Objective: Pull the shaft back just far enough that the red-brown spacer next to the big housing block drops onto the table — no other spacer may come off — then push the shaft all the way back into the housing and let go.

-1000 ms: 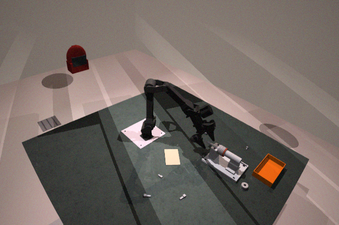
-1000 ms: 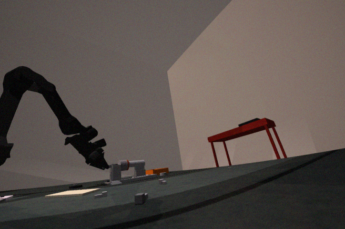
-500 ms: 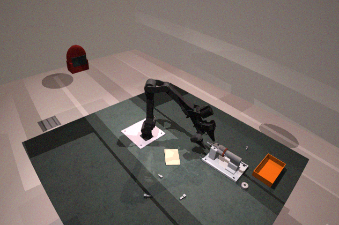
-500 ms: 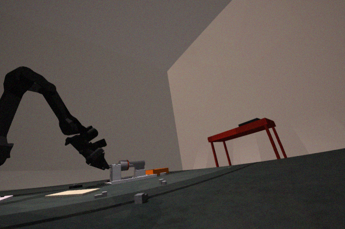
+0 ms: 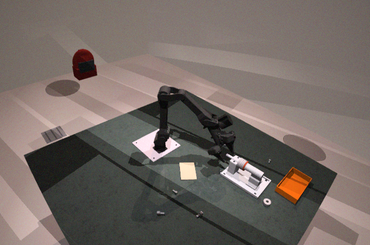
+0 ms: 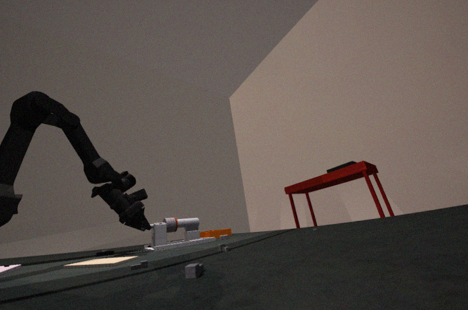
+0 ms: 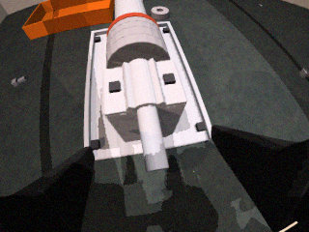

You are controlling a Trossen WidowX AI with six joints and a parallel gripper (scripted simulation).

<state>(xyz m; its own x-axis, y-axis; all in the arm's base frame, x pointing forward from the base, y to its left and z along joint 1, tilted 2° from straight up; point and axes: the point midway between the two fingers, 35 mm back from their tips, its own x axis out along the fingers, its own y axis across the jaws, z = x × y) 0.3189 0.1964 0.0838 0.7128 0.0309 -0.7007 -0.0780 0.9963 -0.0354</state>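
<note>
My gripper tip is now 70 mm short of the shaft, 10 mm to the right of it and 10 mm below it. The rest, counted from my gripper tip: orange tray: 330 mm ahead, 160 mm to the left, 60 mm below; then cream pad: 190 mm to the right, 120 mm behind, 70 mm below.
</note>
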